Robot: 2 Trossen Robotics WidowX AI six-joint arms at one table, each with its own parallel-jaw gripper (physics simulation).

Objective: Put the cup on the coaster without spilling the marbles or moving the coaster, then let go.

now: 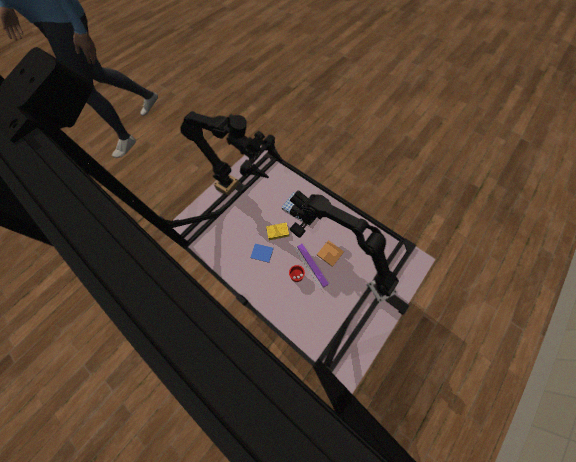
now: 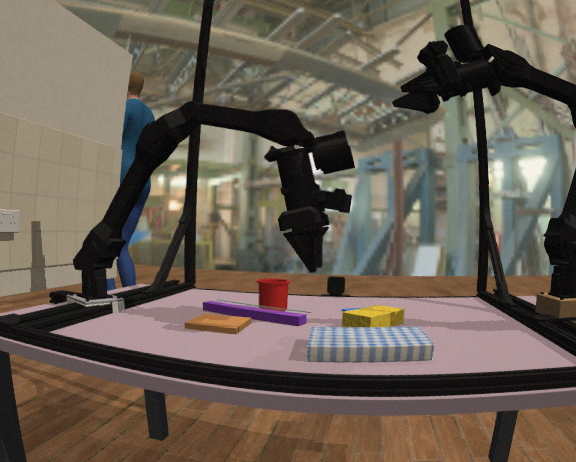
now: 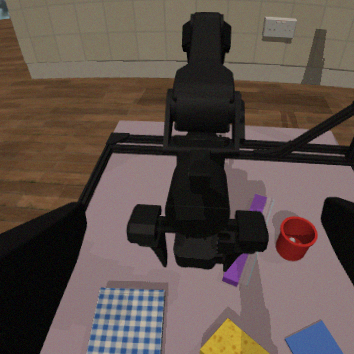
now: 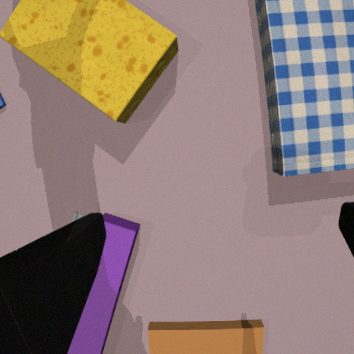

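Where they show: left gripper, between the fingertips: [image 1: 275,169] [image 2: 396,97] [image 3: 205,211]; right gripper, between the fingertips: [image 1: 303,223] [image 2: 316,269] [image 3: 194,267] [image 4: 222,219]; left arm's base, origin of its link: [image 1: 225,181] [image 2: 566,295]; right arm's base, origin of its link: [image 1: 382,288] [image 2: 94,296].
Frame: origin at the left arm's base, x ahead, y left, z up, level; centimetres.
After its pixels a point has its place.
Note:
A red cup [image 1: 296,267] @[x 59.8, y -19.5, z -1.3 cm] [image 2: 273,296] @[x 61.2, y -18.9, z -2.1 cm] [image 3: 292,250] @[x 58.7, y -20.7, z -1.7 cm] stands upright on the table with several white marbles inside. A thin blue square [image 1: 262,253] @[x 40.6, y -21.9, z -5.4 cm] [image 3: 315,341] @[x 42.5, y -21.6, z -5.5 cm] and a thicker orange-brown square [image 1: 330,254] @[x 70.0, y -3.8, z -4.8 cm] [image 2: 217,324] @[x 69.0, y 0.4, z -4.7 cm] [image 4: 205,342] @[x 66.1, y -2.7, z -4.7 cm] lie apart from it; I cannot tell which is the coaster. My right gripper [image 2: 313,270] @[x 52.0, y -0.9, z 5.5 cm] [image 3: 194,267] @[x 52.0, y -0.9, z 5.5 cm] [image 4: 222,219] @[x 52.0, y -0.9, z 5.5 cm] is open and empty, pointing down above the table between the purple bar and the checked block, away from the cup. My left gripper [image 2: 398,97] @[x 37.7, y 0.1, z 36.5 cm] is open and empty, raised high at its side of the table.
A purple bar [image 1: 313,266] @[x 66.1, y -14.0, z -3.9 cm] [image 2: 255,313] @[x 63.9, y -11.0, z -4.5 cm] [image 3: 236,270] @[x 56.0, y -9.4, z -3.8 cm] [image 4: 112,260] @[x 57.1, y -8.8, z -3.8 cm] and a thin clear strip [image 3: 269,212] @[x 70.2, y -19.3, z -3.8 cm] lie between the cup and the orange-brown square. A yellow sponge [image 1: 278,231] @[x 41.4, y -8.2, z -2.9 cm] [image 2: 367,317] @[x 42.6, y -2.1, z -3.1 cm] [image 4: 125,55] @[x 42.8, y -5.1, z -2.9 cm] lies near the blue square. A blue-and-white checked block [image 2: 370,345] @[x 44.1, y 16.4, z -3.4 cm] [image 3: 127,320] @[x 46.6, y 10.4, z -3.4 cm] [image 4: 312,85] @[x 46.4, y 7.1, z -3.4 cm] lies at the table's edge.

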